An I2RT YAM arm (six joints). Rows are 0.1 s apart.
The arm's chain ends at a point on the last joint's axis. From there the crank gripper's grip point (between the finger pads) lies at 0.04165 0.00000 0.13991 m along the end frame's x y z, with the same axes.
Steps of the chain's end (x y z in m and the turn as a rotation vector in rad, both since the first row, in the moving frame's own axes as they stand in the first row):
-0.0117 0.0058 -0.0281 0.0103 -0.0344 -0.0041
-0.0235 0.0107 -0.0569 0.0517 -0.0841 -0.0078
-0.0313 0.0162 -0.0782 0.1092 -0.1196 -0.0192
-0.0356 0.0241 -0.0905 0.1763 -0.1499 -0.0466
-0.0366 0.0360 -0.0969 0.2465 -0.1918 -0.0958
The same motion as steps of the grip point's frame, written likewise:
-0.0165 0.0042 -0.0268 0.0103 -0.0344 -0.0041
-0.0354 0.0031 -0.0541 0.0517 -0.0841 -0.0078
-0.0484 0.0001 -0.0751 0.1092 -0.1196 -0.0192
-0.0575 -0.0023 -0.0882 0.1763 -0.1499 -0.0466
-0.0655 -0.0015 -0.0963 0.2465 -0.1918 -0.0958

